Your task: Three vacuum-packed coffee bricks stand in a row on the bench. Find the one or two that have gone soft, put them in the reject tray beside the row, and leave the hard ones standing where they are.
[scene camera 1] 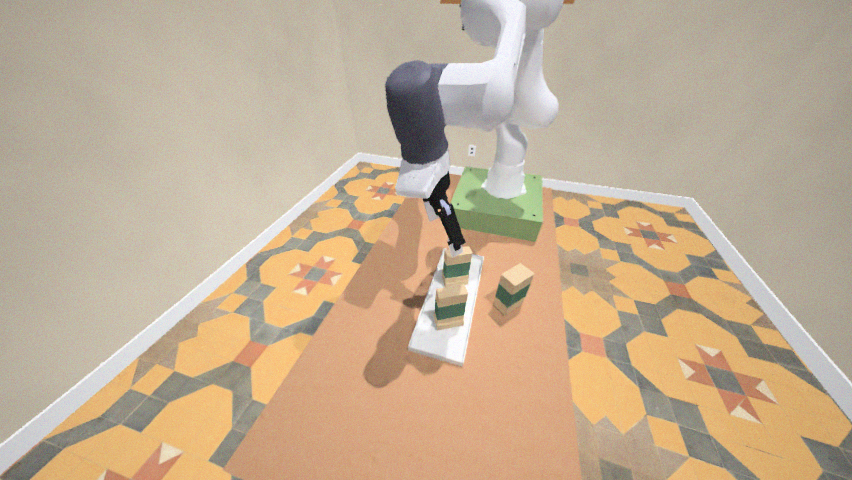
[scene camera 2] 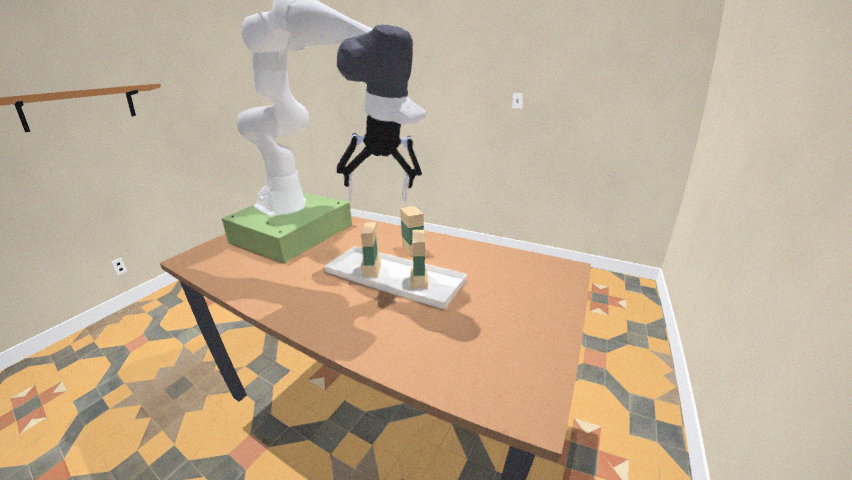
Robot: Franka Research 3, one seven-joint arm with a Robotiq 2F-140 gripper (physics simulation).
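The white reject tray (scene camera 1: pixel 438 348) (scene camera 2: pixel 442 298) lies on the bench. Two tan coffee bricks with a dark green band stand upright in it: one (scene camera 1: pixel 457 268) (scene camera 2: pixel 369 253) toward the robot base, and one (scene camera 1: pixel 450 308) (scene camera 2: pixel 419 266) nearer the tray's far end. A third such brick (scene camera 1: pixel 513 292) (scene camera 2: pixel 407 233) stands upright on the bench beside the tray, partly hidden in scene camera 2. My gripper (scene camera 1: pixel 456 247) (scene camera 2: pixel 377 193) is open and empty, with its fingers wide apart above the brick nearer the base. Softness cannot be told from the views.
The green base block (scene camera 1: pixel 497 223) (scene camera 2: pixel 313 235) carries the arm at one end of the wooden bench (scene camera 1: pixel 417 429) (scene camera 2: pixel 506 357). A brown wall rail (scene camera 2: pixel 77 92) on black brackets is behind the arm.
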